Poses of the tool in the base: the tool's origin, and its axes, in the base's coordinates. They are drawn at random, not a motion.
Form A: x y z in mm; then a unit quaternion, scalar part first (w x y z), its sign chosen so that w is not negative.
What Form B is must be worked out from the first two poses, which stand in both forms.
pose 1, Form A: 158.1 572.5 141.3 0.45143 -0.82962 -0.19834 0.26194
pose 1, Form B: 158.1 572.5 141.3 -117.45 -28.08 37.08
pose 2, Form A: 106.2 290.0 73.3 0.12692 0.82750 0.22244 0.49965
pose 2, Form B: 106.2 290.0 73.3 138.00 37.10 83.32
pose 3, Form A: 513.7 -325.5 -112.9 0.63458 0.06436 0.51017 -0.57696
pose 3, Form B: 513.7 -325.5 -112.9 8.43 66.82 -75.57
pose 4, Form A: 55.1 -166.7 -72.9 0.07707 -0.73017 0.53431 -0.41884
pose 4, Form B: 55.1 -166.7 -72.9 -125.35 91.73 -71.90
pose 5, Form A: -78.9 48.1 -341.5 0.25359 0.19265 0.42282 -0.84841
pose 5, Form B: -78.9 48.1 -341.5 30.00 65.84 -132.11
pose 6, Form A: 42.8 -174.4 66.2 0.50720 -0.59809 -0.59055 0.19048
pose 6, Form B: 42.8 -174.4 66.2 -82.61 -81.57 26.31
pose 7, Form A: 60.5 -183.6 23.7 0.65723 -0.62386 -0.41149 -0.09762
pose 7, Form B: 60.5 -183.6 23.7 -80.97 -53.41 -12.67
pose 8, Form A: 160.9 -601.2 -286.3 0.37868 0.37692 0.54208 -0.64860
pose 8, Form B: 160.9 -601.2 -286.3 55.18 79.36 -94.95
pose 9, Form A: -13.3 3.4 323.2 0.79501 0.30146 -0.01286 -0.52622
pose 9, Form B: -13.3 3.4 323.2 37.12 -1.58 -64.79
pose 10, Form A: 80.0 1.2 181.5 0.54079 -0.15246 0.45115 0.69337
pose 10, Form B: 80.0 1.2 181.5 -20.76 61.42 94.40
